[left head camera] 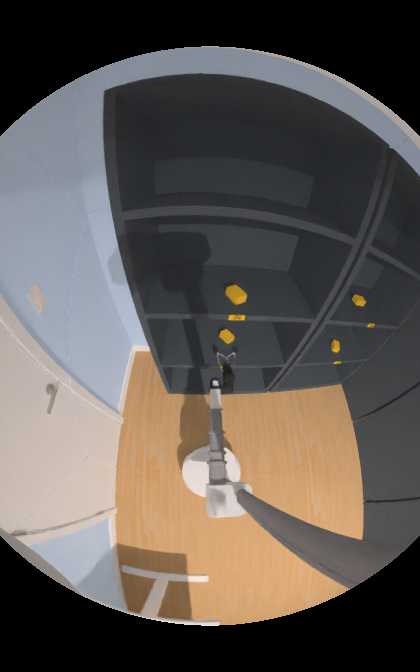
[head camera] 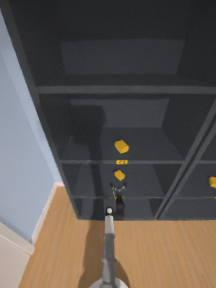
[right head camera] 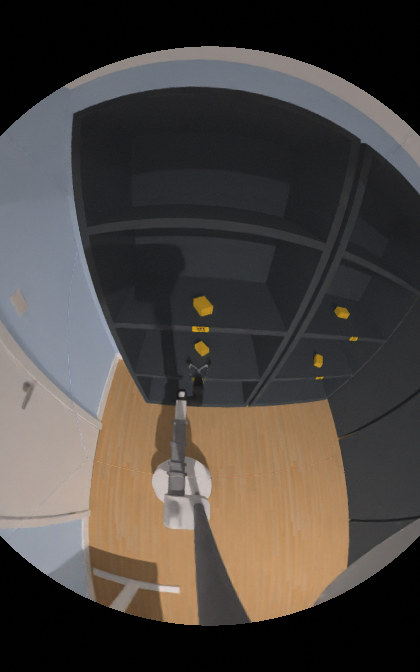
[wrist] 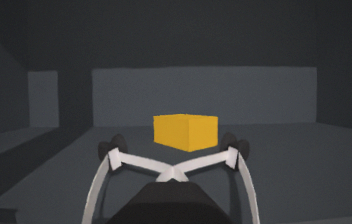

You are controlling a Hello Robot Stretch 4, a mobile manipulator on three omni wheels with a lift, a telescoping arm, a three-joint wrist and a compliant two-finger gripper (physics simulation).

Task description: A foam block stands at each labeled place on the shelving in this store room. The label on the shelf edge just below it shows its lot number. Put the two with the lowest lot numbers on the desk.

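Places are measured from the robot's base along level axes (x back, y left, z down), in centimetres.
Pixels of known places: gripper, between the fingertips: (head camera: 118,182) (wrist: 173,146).
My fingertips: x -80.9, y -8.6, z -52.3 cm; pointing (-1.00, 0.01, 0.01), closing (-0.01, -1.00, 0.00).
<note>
For each thing: its middle in the pictures, then the offset to it from my fingertips. "*": a spot on its surface instead.
- yellow foam block, middle of its body: (wrist: 184,130) (head camera: 119,175) dx -9.2, dy -1.6, dz -0.5 cm
- yellow block, middle of its body: (head camera: 121,146) dx +1.4, dy +0.0, dz -46.3 cm
- yellow label, a spot on its surface: (head camera: 122,162) * dx +13.7, dy +0.0, dz -42.2 cm
A yellow foam block (head camera: 119,175) (left head camera: 226,336) (right head camera: 201,348) (wrist: 186,132) stands on the lower shelf of the left bay. My gripper (head camera: 118,186) (left head camera: 225,350) (right head camera: 199,361) (wrist: 173,146) is open and empty. Its fingertips are in front of this block, apart from it. The label below is mostly hidden by the gripper. Another yellow block (head camera: 121,146) (left head camera: 236,294) (right head camera: 203,306) stands one shelf higher, above a yellow label (head camera: 122,162) (left head camera: 236,317) (right head camera: 200,329) whose digits are too blurred to read surely. The right bay holds an upper block (left head camera: 359,300) (right head camera: 342,312) and a lower block (left head camera: 335,346) (right head camera: 318,360).
The dark shelving has an upright divider (left head camera: 327,312) (right head camera: 301,320) right of the gripper. A blue wall (head camera: 30,130) is at the left. A door with a handle (left head camera: 51,397) (right head camera: 27,395) is further left. A white T-shaped frame (left head camera: 165,577) (right head camera: 135,586) shows at the bottom.
</note>
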